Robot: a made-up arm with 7 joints. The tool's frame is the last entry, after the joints.
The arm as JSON. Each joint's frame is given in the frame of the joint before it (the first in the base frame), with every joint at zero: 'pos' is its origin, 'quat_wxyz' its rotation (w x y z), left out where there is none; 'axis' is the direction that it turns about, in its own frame. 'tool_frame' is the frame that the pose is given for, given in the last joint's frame.
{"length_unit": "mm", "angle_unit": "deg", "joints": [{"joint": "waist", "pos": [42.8, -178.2, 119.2], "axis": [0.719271, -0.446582, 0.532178]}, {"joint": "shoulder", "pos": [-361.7, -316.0, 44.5], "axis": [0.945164, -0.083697, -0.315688]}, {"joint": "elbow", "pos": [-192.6, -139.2, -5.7], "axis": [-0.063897, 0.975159, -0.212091]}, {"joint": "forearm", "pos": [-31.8, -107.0, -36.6], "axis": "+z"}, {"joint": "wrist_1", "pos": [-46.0, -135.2, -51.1], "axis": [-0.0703, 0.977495, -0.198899]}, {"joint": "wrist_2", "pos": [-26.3, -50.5, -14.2], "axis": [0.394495, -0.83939, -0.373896]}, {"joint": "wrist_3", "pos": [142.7, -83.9, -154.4], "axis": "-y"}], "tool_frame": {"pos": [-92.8, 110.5, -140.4], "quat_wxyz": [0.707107, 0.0, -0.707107, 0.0]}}
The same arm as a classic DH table. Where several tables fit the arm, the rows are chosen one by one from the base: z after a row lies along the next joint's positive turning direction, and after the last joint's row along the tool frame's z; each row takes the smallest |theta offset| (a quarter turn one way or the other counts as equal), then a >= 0, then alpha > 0; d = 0 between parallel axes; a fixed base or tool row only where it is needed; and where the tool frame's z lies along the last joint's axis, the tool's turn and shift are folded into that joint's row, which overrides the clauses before.
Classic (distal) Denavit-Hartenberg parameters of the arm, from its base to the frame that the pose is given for. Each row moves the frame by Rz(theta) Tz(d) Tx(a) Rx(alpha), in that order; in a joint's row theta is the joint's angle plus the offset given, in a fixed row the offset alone. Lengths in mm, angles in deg.
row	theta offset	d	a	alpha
base (fixed)	58.16	37.3	-128.8	57.85
waist	30.76	276.5	-337.1	56.69
shoulder	48.42	-575.5	-98.9	94.3
elbow	70.11	-242.8	-38.7	102.24
forearm	0.36	-137.1	-55.6	-101.47
wrist_1	-31.75	-173.6	-37.8	-140.7
wrist_2	17.72	392.8	-13.9	-32.92
wrist_3	43.46	-350.6	-140.4	-90
tool (fixed)	0	92.8	0	0

